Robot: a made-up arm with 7 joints. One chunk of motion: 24 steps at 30 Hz.
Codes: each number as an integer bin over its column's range. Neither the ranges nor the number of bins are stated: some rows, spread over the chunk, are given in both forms.
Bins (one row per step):
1: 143 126 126 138 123 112
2: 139 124 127 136 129 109
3: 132 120 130 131 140 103
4: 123 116 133 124 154 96
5: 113 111 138 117 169 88
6: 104 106 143 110 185 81
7: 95 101 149 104 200 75
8: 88 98 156 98 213 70
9: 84 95 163 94 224 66
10: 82 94 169 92 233 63
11: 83 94 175 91 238 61
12: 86 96 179 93 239 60
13: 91 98 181 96 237 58
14: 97 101 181 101 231 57
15: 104 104 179 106 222 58
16: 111 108 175 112 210 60
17: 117 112 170 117 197 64
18: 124 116 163 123 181 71
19: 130 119 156 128 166 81
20: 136 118 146 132 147 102
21: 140 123 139 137 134 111
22: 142 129 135 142 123 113
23: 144 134 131 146 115 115
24: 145 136 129 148 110 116
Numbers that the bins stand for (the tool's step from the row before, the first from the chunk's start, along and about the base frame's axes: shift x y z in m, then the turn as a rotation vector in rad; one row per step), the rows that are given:
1: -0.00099 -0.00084 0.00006 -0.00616 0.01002 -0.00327
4: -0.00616 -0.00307 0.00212 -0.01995 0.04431 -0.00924
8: -0.01522 -0.00709 0.00888 -0.04554 0.10955 -0.01892
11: -0.01652 -0.00799 0.01447 -0.05243 0.13720 -0.02227
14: -0.01289 -0.00642 0.01624 -0.04258 0.12946 -0.02376
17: -0.00772 -0.00396 0.01300 -0.02684 0.09186 -0.02116
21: -0.00176 -0.00151 0.00388 -0.00715 0.02219 -0.00365
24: -0.00047 0.00140 0.00094 0.00368 -0.00435 -0.00178
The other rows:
2: -0.00202 -0.00128 0.00035 -0.00813 0.01666 -0.00439
3: -0.00384 -0.00218 0.00124 -0.01305 0.02882 -0.00663
5: -0.00875 -0.00419 0.00359 -0.02684 0.06089 -0.01222
6: -0.01108 -0.00531 0.00506 -0.03373 0.07859 -0.01482
7: -0.01341 -0.00642 0.00682 -0.03963 0.09518 -0.01706
9: -0.01626 -0.00776 0.01094 -0.04947 0.12172 -0.02041
10: -0.01678 -0.00799 0.01271 -0.05144 0.13167 -0.02153
12: -0.01574 -0.00754 0.01565 -0.05046 0.13831 -0.02265
13: -0.01445 -0.00709 0.01624 -0.04751 0.13609 -0.02339
15: -0.01108 -0.00575 0.01565 -0.03766 0.11951 -0.02339
16: -0.00927 -0.00486 0.01447 -0.03176 0.10624 -0.02265
18: -0.00591 -0.00307 0.01094 -0.02093 0.07416 -0.01855
19: -0.00435 -0.00240 0.00888 -0.01601 0.05758 -0.01482
20: -0.00280 -0.00262 0.00594 -0.01207 0.03656 -0.00700
22: -0.00125 -0.00016 0.00271 -0.00223 0.01002 -0.00290
23: -0.00073 0.00095 0.00153 0.00171 0.00118 -0.00216

